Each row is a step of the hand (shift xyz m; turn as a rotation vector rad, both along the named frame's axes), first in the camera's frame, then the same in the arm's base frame.
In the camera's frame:
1: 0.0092 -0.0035 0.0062 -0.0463 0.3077 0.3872
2: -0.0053 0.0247 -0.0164 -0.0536 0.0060 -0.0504
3: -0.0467 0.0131 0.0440 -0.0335 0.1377 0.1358
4: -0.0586 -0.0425 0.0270 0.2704 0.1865 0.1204
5: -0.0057 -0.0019 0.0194 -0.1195 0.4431 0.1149
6: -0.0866 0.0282 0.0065 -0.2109 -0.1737 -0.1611
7: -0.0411 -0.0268 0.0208 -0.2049 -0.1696 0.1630
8: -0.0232 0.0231 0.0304 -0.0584 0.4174 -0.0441
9: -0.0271 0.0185 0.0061 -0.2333 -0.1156 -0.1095
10: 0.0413 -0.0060 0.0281 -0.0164 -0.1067 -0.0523
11: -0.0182 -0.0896 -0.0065 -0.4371 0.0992 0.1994
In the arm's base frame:
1: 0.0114 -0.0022 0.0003 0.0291 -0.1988 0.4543
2: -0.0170 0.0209 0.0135 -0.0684 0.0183 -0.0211
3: -0.0283 -0.0503 0.0309 -0.0125 -0.0651 0.1848
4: -0.0317 -0.0654 -0.0264 0.2409 0.1039 0.2314
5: 0.0027 -0.0187 0.0075 -0.1724 0.0400 0.4388
6: -0.0818 -0.0323 0.0246 -0.2063 -0.0397 -0.2376
7: -0.0222 -0.0461 -0.0150 -0.0797 -0.2915 -0.0775
8: -0.0149 -0.0248 0.0340 -0.1715 0.1825 0.3419
9: -0.0264 -0.0093 0.0181 -0.2212 -0.0663 -0.1627
10: 0.0490 -0.0062 0.0098 -0.0081 -0.0105 -0.1192
11: 0.0033 -0.0403 -0.0822 -0.3394 -0.3126 0.1667

